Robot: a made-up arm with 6 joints. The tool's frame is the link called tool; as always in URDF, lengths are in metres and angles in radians.
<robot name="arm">
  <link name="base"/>
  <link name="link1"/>
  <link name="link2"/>
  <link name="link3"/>
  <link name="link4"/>
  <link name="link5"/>
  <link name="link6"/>
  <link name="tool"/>
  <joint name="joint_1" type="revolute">
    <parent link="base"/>
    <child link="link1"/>
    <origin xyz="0 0 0.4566" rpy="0 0 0"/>
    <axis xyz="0 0 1"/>
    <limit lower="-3.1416" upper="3.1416" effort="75" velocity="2.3"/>
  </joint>
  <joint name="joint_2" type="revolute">
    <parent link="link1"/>
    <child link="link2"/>
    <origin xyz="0.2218 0 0" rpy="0 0 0"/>
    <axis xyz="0 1 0"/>
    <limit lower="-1.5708" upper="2.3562" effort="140" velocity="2.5"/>
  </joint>
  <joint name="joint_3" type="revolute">
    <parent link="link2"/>
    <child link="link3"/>
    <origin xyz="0 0 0.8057" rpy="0 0 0"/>
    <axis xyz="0 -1 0"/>
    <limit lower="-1.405" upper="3.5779" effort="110" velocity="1.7"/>
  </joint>
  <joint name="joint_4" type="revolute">
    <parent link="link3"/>
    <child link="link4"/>
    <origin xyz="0 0 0.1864" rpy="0 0 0"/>
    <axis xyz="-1 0 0"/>
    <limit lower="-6.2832" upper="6.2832" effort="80" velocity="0.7"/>
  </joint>
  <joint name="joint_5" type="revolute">
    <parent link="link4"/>
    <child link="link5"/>
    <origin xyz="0.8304 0 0" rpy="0 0 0"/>
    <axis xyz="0 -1 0"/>
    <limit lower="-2.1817" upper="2.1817" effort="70" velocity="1.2"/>
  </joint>
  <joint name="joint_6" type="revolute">
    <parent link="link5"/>
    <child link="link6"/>
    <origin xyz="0.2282 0 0" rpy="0 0 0"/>
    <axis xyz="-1 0 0"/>
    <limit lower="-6.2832" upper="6.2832" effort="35" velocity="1.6"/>
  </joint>
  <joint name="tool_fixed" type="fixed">
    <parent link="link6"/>
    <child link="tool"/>
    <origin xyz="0 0 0" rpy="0 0 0"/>
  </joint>
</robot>
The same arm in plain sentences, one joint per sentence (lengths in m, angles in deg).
The arm has six revolute joints in a row. What follows holds with every joint at zero, and every direction is one of the base frame's. Joint 1 lies 0.4566 m along +z from the base frame's origin and turns about +z, from -180.00 to 180.00 deg. Joint 2 lies 0.2218 m along +x from joint 1 and turns about +y, from -90.00 to 135.00 deg. Joint 3 lies 0.8057 m along +z from joint 2 and turns about -y, from -80.50 to 205.00 deg. Joint 4 lies 0.1864 m along +z from joint 3 and turns about -x, from -360.00 to 360.00 deg. Joint 5 lies 0.8304 m along +x from joint 4 and turns about -y, from -125.00 to 125.00 deg. Joint 6 lies 0.2282 m along +x from joint 5 and turns about -x, from -360.00 to 360.00 deg. The tool frame, which is the frame that the pose is given for, lies at the same point as joint 6; its axes are parallel to the base frame's.
